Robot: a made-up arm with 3 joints. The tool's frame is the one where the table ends. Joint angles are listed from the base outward.
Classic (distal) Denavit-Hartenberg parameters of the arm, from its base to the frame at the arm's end. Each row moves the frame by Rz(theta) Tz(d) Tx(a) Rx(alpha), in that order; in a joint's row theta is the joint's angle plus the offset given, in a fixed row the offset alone. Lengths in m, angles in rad.
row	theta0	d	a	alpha
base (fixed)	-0.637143	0	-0.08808	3.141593
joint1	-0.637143	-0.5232	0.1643	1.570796
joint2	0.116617	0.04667	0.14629	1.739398
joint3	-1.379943	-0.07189	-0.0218	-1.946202
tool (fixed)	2.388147	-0.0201	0	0
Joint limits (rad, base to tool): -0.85..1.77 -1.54..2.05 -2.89..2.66
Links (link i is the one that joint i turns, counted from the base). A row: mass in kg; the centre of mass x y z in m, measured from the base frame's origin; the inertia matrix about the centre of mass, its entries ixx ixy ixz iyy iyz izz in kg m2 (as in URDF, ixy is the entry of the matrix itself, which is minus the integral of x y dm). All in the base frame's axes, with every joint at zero. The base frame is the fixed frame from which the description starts. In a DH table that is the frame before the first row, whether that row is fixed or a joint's. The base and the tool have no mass.
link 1: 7.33; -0.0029 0.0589 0.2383; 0.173 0 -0.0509 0.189 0 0.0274
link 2: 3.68; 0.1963 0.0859 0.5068; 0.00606 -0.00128 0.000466 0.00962 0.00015 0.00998
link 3: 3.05; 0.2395 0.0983 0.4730; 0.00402 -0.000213 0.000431 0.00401 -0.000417 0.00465
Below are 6 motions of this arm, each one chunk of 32 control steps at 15 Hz.
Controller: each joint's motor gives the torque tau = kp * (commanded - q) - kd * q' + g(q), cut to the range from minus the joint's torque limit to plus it. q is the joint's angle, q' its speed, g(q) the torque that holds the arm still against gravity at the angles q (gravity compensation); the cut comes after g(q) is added. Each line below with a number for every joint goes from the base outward.
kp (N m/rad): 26 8.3 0.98
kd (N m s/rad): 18 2.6 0.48
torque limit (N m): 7.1 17 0.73
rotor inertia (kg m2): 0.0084 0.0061 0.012
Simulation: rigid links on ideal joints. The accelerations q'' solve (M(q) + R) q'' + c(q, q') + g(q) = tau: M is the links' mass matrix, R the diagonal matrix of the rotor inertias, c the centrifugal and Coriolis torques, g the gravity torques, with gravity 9.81 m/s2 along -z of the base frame. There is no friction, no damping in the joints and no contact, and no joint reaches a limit. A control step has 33 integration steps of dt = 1/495 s. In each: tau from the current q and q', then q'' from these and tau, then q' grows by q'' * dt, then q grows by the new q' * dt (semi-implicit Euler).
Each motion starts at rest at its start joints. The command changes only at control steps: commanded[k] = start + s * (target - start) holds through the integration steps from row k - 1 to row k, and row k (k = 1, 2, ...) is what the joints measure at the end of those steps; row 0 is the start. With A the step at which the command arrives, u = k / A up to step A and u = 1 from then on. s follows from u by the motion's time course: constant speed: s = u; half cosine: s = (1 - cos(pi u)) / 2; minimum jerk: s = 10 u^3 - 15 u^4 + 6 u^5; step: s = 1 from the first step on.
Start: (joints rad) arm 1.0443 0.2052 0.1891
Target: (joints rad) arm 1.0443 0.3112 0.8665
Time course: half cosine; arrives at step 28
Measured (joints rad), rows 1 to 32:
1: 1.0443 0.2052 0.1893
2: 1.0443 0.2054 0.1900
3: 1.0443 0.2058 0.1918
4: 1.0443 0.2065 0.1950
5: 1.0443 0.2075 0.2001
6: 1.0444 0.2091 0.2072
7: 1.0444 0.2110 0.2165
8: 1.0444 0.2135 0.2282
9: 1.0444 0.2164 0.2424
10: 1.0444 0.2198 0.2590
11: 1.0444 0.2236 0.2780
12: 1.0445 0.2277 0.2993
13: 1.0445 0.2323 0.3227
14: 1.0445 0.2371 0.3480
15: 1.0445 0.2422 0.3751
16: 1.0445 0.2475 0.4036
17: 1.0445 0.2528 0.4333
18: 1.0445 0.2583 0.4638
19: 1.0445 0.2637 0.4948
20: 1.0444 0.2691 0.5259
21: 1.0444 0.2743 0.5569
22: 1.0444 0.2793 0.5873
23: 1.0444 0.2841 0.6168
24: 1.0444 0.2885 0.6450
25: 1.0443 0.2926 0.6716
26: 1.0443 0.2962 0.6963
27: 1.0443 0.2993 0.7187
28: 1.0443 0.3019 0.7387
29: 1.0442 0.3040 0.7562
30: 1.0442 0.3057 0.7713
31: 1.0442 0.3069 0.7843
32: 1.0442 0.3079 0.7956

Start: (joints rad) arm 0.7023 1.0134 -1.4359
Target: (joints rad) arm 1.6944 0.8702 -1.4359
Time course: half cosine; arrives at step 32
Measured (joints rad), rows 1 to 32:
1: 0.7025 1.0134 -1.4359
2: 0.7032 1.0133 -1.4359
3: 0.7048 1.0131 -1.4360
4: 0.7077 1.0125 -1.4360
5: 0.7122 1.0116 -1.4361
6: 0.7185 1.0102 -1.4361
7: 0.7268 1.0083 -1.4362
8: 0.7373 1.0058 -1.4363
9: 0.7502 1.0028 -1.4363
10: 0.7654 0.9993 -1.4364
11: 0.7831 0.9952 -1.4364
12: 0.8032 0.9905 -1.4365
13: 0.8257 0.9854 -1.4365
14: 0.8504 0.9798 -1.4365
15: 0.8774 0.9738 -1.4366
16: 0.9063 0.9675 -1.4366
17: 0.9371 0.9608 -1.4366
18: 0.9696 0.9539 -1.4365
19: 1.0035 0.9469 -1.4365
20: 1.0385 0.9398 -1.4365
21: 1.0744 0.9327 -1.4364
22: 1.1110 0.9257 -1.4364
23: 1.1478 0.9188 -1.4363
24: 1.1847 0.9121 -1.4362
25: 1.2213 0.9058 -1.4362
26: 1.2573 0.8998 -1.4361
27: 1.2923 0.8942 -1.4360
28: 1.3262 0.8892 -1.4359
29: 1.3585 0.8846 -1.4358
30: 1.3890 0.8806 -1.4357
31: 1.4175 0.8773 -1.4357
32: 1.4436 0.8746 -1.4356

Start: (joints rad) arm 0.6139 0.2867 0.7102
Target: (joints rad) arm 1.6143 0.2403 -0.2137
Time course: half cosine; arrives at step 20
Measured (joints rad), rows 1 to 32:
1: 0.6142 0.2867 0.7099
2: 0.6158 0.2867 0.7083
3: 0.6195 0.2865 0.7042
4: 0.6263 0.2862 0.6965
5: 0.6368 0.2855 0.6844
6: 0.6517 0.2844 0.6671
7: 0.6712 0.2829 0.6444
8: 0.6955 0.2809 0.6161
9: 0.7247 0.2784 0.5823
10: 0.7585 0.2754 0.5434
11: 0.7965 0.2721 0.4999
12: 0.8383 0.2683 0.4524
13: 0.8833 0.2644 0.4019
14: 0.9306 0.2603 0.3493
15: 0.9795 0.2562 0.2957
16: 1.0289 0.2523 0.2422
17: 1.0781 0.2486 0.1899
18: 1.1259 0.2454 0.1400
19: 1.1715 0.2426 0.0936
20: 1.2138 0.2403 0.0517
21: 1.2524 0.2387 0.0149
22: 1.2873 0.2377 -0.0170
23: 1.3189 0.2371 -0.0445
24: 1.3474 0.2368 -0.0681
25: 1.3731 0.2367 -0.0885
26: 1.3964 0.2368 -0.1061
27: 1.4174 0.2370 -0.1212
28: 1.4364 0.2373 -0.1342
29: 1.4536 0.2375 -0.1455
30: 1.4691 0.2378 -0.1551
31: 1.4831 0.2381 -0.1634
32: 1.4957 0.2383 -0.1705

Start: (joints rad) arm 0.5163 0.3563 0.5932
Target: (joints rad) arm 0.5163 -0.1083 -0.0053
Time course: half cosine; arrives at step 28
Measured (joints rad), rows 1 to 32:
1: 0.5163 0.3562 0.5930
2: 0.5163 0.3555 0.5924
3: 0.5163 0.3539 0.5908
4: 0.5162 0.3509 0.5878
5: 0.5162 0.3462 0.5833
6: 0.5162 0.3396 0.5770
7: 0.5161 0.3310 0.5687
8: 0.5161 0.3203 0.5583
9: 0.5161 0.3076 0.5458
10: 0.5160 0.2929 0.5311
11: 0.5160 0.2763 0.5143
12: 0.5160 0.2579 0.4955
13: 0.5160 0.2380 0.4748
14: 0.5160 0.2168 0.4524
15: 0.5160 0.1945 0.4285
16: 0.5161 0.1714 0.4034
17: 0.5161 0.1477 0.3772
18: 0.5161 0.1238 0.3503
19: 0.5161 0.0999 0.3230
20: 0.5162 0.0763 0.2955
21: 0.5162 0.0533 0.2682
22: 0.5163 0.0313 0.2415
23: 0.5163 0.0104 0.2155
24: 0.5163 -0.0090 0.1907
25: 0.5164 -0.0268 0.1672
26: 0.5164 -0.0427 0.1455
27: 0.5164 -0.0564 0.1257
28: 0.5164 -0.0679 0.1081
29: 0.5165 -0.0771 0.0928
30: 0.5165 -0.0843 0.0795
31: 0.5165 -0.0898 0.0680
32: 0.5165 -0.0941 0.0580

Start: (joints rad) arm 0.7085 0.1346 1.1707
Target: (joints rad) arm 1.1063 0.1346 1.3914
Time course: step
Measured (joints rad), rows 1 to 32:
1: 0.7290 0.1361 1.1952
2: 0.7626 0.1366 1.2238
3: 0.7953 0.1359 1.2465
4: 0.8252 0.1349 1.2655
5: 0.8523 0.1341 1.2817
6: 0.8769 0.1336 1.2958
7: 0.8990 0.1332 1.3080
8: 0.9190 0.1330 1.3186
9: 0.9371 0.1330 1.3279
10: 0.9535 0.1330 1.3359
11: 0.9682 0.1330 1.3430
12: 0.9816 0.1331 1.3491
13: 0.9936 0.1332 1.3544
14: 1.0045 0.1333 1.3590
15: 1.0143 0.1334 1.3631
16: 1.0232 0.1336 1.3666
17: 1.0312 0.1337 1.3697
18: 1.0385 0.1338 1.3724
19: 1.0450 0.1339 1.3747
20: 1.0509 0.1339 1.3768
21: 1.0563 0.1340 1.3786
22: 1.0611 0.1341 1.3801
23: 1.0655 0.1341 1.3815
24: 1.0694 0.1342 1.3827
25: 1.0730 0.1342 1.3838
26: 1.0762 0.1343 1.3847
27: 1.0791 0.1343 1.3855
28: 1.0817 0.1343 1.3862
29: 1.0841 0.1344 1.3868
30: 1.0863 0.1344 1.3874
31: 1.0882 0.1344 1.3878
32: 1.0899 0.1344 1.3883

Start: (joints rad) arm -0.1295 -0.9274 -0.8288
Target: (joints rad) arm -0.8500 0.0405 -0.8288
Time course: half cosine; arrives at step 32
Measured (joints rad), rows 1 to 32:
1: -0.1296 -0.9272 -0.8288
2: -0.1301 -0.9261 -0.8288
3: -0.1312 -0.9233 -0.8287
4: -0.1332 -0.9184 -0.8286
5: -0.1363 -0.9107 -0.8285
6: -0.1408 -0.9000 -0.8284
7: -0.1467 -0.8859 -0.8283
8: -0.1542 -0.8685 -0.8282
9: -0.1633 -0.8476 -0.8281
10: -0.1742 -0.8233 -0.8280
11: -0.1868 -0.7957 -0.8279
12: -0.2012 -0.7650 -0.8279
13: -0.2173 -0.7315 -0.8278
14: -0.2351 -0.6954 -0.8277
15: -0.2544 -0.6569 -0.8276
16: -0.2753 -0.6166 -0.8276
17: -0.2975 -0.5746 -0.8275
18: -0.3209 -0.5315 -0.8274
19: -0.3455 -0.4875 -0.8274
20: -0.3709 -0.4433 -0.8273
21: -0.3970 -0.3990 -0.8273
22: -0.4236 -0.3552 -0.8272
23: -0.4506 -0.3123 -0.8272
24: -0.4775 -0.2707 -0.8272
25: -0.5044 -0.2308 -0.8272
26: -0.5308 -0.1929 -0.8272
27: -0.5566 -0.1574 -0.8273
28: -0.5815 -0.1247 -0.8273
29: -0.6054 -0.0950 -0.8274
30: -0.6279 -0.0687 -0.8275
31: -0.6490 -0.0459 -0.8276
32: -0.6683 -0.0269 -0.8278

